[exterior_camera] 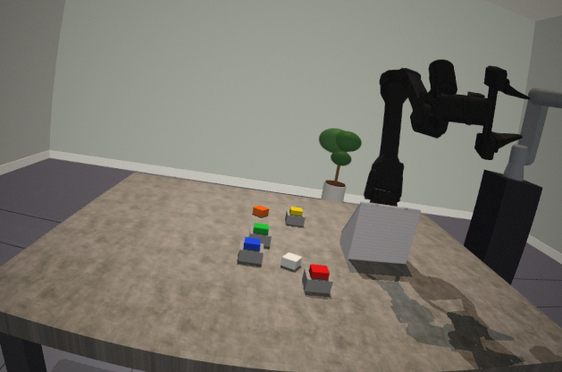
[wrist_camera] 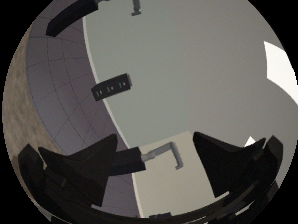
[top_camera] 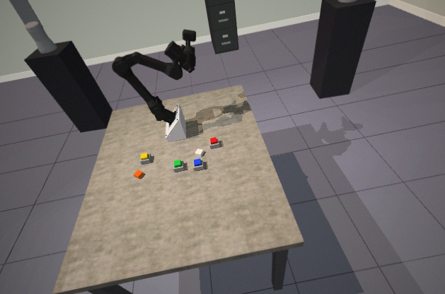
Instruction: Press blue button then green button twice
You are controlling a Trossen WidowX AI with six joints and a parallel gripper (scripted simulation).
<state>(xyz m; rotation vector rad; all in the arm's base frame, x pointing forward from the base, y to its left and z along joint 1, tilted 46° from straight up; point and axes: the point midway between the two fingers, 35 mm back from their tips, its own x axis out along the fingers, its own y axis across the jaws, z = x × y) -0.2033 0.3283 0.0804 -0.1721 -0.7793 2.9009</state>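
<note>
My gripper tip is now 51 cm short of the blue button, 37 cm above it and 5 cm to the left of it. The rest, counted from my gripper tip: red button (38 cm ahead, 37 cm below, 4 cm to the left); then green button (50 cm ahead, 37 cm below, 15 cm to the right); then white block (43 cm ahead, 39 cm below, 4 cm to the right).
</note>
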